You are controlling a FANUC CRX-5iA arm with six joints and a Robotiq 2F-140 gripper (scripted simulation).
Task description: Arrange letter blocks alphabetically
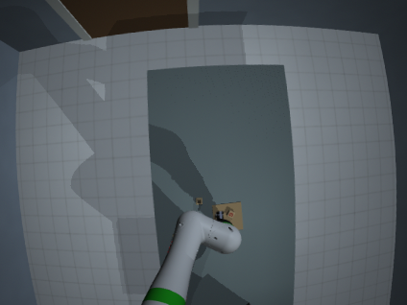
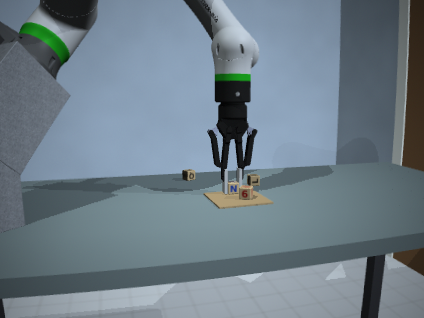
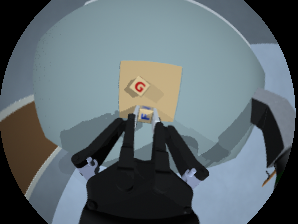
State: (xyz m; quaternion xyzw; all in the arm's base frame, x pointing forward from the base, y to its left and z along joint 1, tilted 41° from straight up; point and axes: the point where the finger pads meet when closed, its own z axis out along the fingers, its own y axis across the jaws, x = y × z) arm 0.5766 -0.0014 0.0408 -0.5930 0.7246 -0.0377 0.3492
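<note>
The tan mat is 5 cm to the right of my hand and 4 cm below it.
</note>
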